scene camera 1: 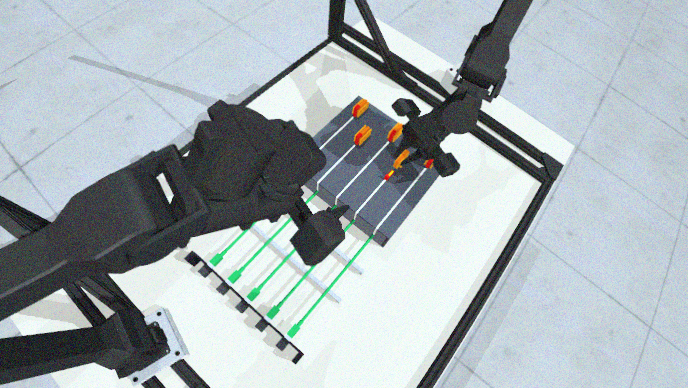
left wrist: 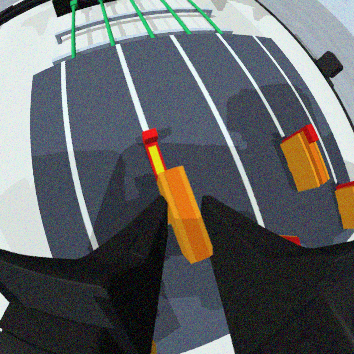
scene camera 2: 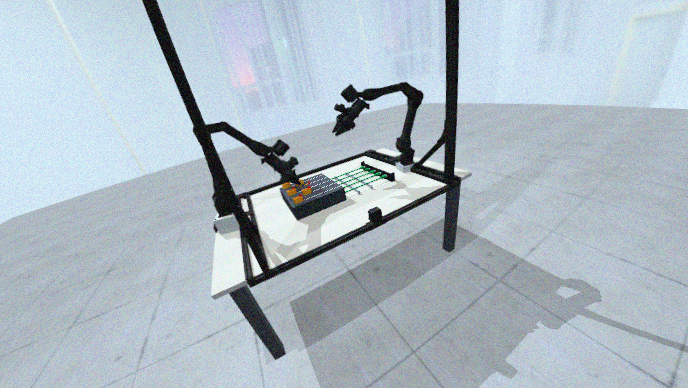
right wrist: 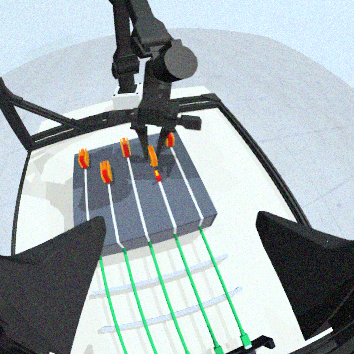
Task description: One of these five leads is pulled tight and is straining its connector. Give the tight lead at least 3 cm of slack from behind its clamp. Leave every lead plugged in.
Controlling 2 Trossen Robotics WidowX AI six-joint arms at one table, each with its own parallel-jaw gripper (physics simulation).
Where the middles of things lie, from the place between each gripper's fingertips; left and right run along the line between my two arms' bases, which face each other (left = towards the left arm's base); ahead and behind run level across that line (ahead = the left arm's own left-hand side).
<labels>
The connector (left wrist: 183,214) is 23 cm to the left of my right hand, 20 cm below it and 1 cm behind it.
I see the connector 1 cm to the left of my left hand.
</labels>
